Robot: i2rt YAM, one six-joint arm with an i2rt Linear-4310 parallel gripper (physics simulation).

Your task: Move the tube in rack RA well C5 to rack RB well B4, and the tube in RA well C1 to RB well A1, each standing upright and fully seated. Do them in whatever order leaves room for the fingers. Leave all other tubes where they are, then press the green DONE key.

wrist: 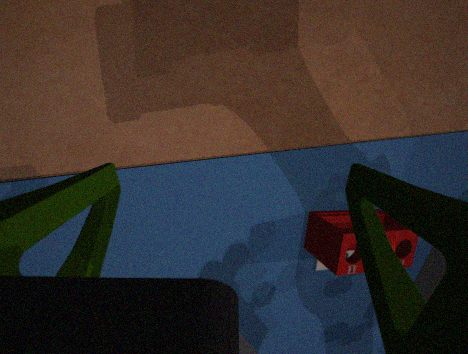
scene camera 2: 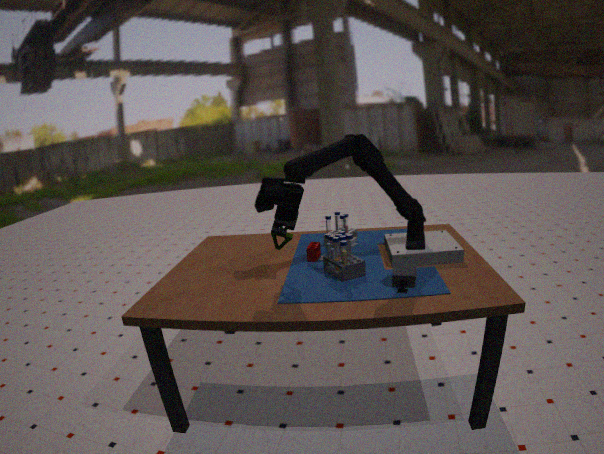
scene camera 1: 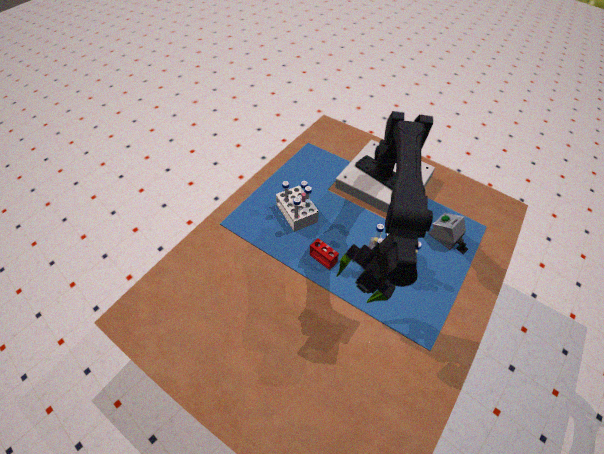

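A white rack with several blue-capped tubes stands at the left of the mat in scene camera 1. A second rack with several upright tubes is nearest in scene camera 2; in scene camera 1 the arm hides most of it, with a blue cap showing. Rack labels and well letters are too small to read. The green DONE key sits on a grey box. My gripper is open and empty, above the mat's front edge, away from both racks.
A red block with holes stands on the blue mat, beside and below one finger. The arm's pale base stands at the back of the brown table.
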